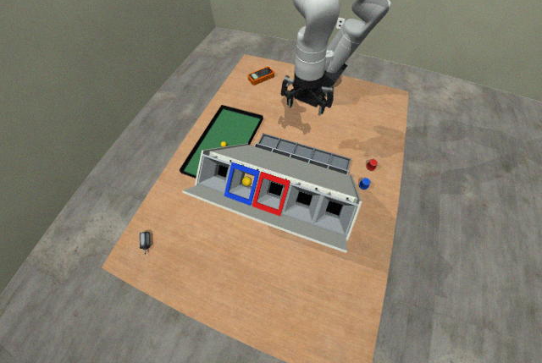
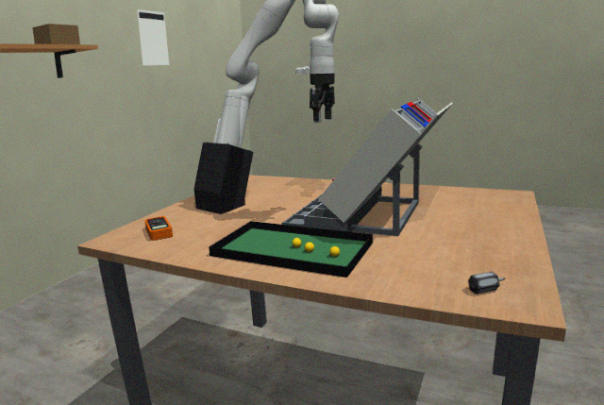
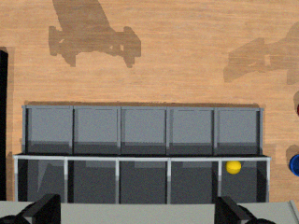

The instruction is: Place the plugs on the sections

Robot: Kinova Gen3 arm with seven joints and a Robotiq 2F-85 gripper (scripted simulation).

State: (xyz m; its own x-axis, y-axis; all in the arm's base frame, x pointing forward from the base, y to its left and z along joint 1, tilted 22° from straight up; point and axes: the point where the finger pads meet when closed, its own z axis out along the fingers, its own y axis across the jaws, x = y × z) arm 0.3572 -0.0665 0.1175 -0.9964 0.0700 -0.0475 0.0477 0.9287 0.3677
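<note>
Right now my hand is 20 mm short of the green tray, 330 mm to the left of it and 300 mm above it. The rest, counted from my hand: orange meter (430 mm behind, 320 mm to the right, 290 mm below); sloped grey cover (150 mm ahead, 100 mm below).
</note>
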